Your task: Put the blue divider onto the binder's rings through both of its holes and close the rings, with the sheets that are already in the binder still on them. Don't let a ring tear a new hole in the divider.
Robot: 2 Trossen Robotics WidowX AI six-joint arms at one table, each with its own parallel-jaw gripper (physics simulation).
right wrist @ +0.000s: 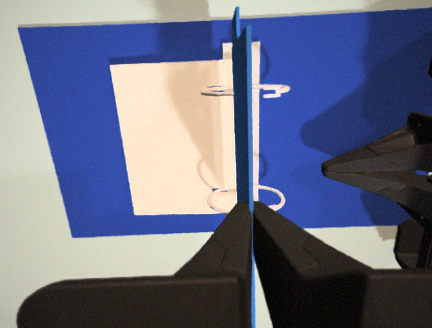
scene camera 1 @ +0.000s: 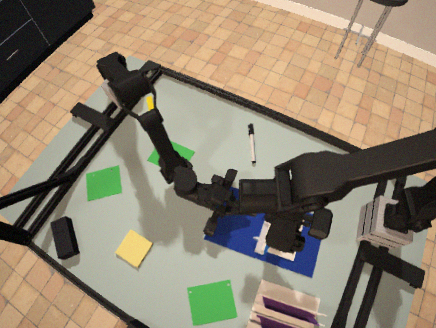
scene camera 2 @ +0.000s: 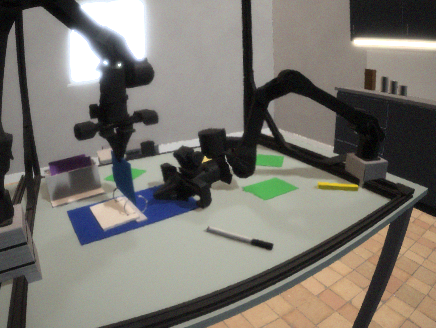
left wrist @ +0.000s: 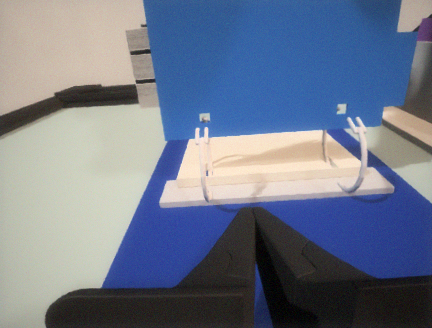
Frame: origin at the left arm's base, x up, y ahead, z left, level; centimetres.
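Where they show: left gripper, fingertip midpoint: [right wrist: 322, 169] [scene camera 2: 153, 196] [left wrist: 251, 217]; right gripper, fingertip midpoint: [right wrist: 248, 212] [scene camera 2: 120, 161]; left arm's base, link origin: [scene camera 2: 367, 157]; right arm's base, link origin: [scene camera 1: 396, 218].
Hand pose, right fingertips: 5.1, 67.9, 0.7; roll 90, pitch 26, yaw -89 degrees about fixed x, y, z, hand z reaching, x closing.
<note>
Each offset is from my right fingertips to the top centre of the thing, as dx, dy, dz. "spot": to the spot under its first point.
The blue divider @(+1.3, +0.2, -0.5) [scene camera 2: 124, 177] [left wrist: 280, 65] [right wrist: 243, 125] stands upright above the open binder [scene camera 1: 240, 232] [scene camera 2: 85, 232] [left wrist: 150, 240] [right wrist: 60, 100]. My right gripper [scene camera 2: 119, 155] [right wrist: 248, 212] is shut on its upper part. In the left wrist view, the left ring @(spot: -8.8, -5.1, +2.2) [left wrist: 203, 170] and right ring @(spot: -8.6, -1.6, -4.9) [left wrist: 364, 155] stand open, their near tips just below the divider's left hole @(spot: -7.2, -1.7, +3.8) [left wrist: 204, 117] and right hole @(spot: -7.2, +1.7, -3.5) [left wrist: 341, 108]. The divider's lower edge is between the ring halves. White sheets @(-10.9, +3.4, +1.9) [scene camera 2: 112, 212] [left wrist: 275, 155] [right wrist: 165, 150] lie behind the spine strip. My left gripper [scene camera 2: 157, 194] [left wrist: 251, 217] [right wrist: 322, 169] is shut and empty, low before the rings.
A black-capped pen @(-11.0, -22.2, +16.9) [scene camera 1: 252, 145] [scene camera 2: 240, 237], green dividers @(-12.1, -44.9, -25.4) [scene camera 1: 104, 183] @(-12.1, +2.3, -24.1) [scene camera 1: 212, 302] @(-12.1, -36.6, -4.2) [scene camera 2: 270, 188], a yellow pad @(-11.1, -22.3, -30.0) [scene camera 1: 134, 248] and a black block @(-8.8, -38.0, -43.5) [scene camera 1: 65, 237] lie around the binder. A file holder @(-4.7, +17.4, -13.8) [scene camera 2: 75, 187] with purple folders stands near it. A marker-yellow bar @(-10.9, -55.1, +2.2) [scene camera 2: 337, 186] lies near the left arm's base.
</note>
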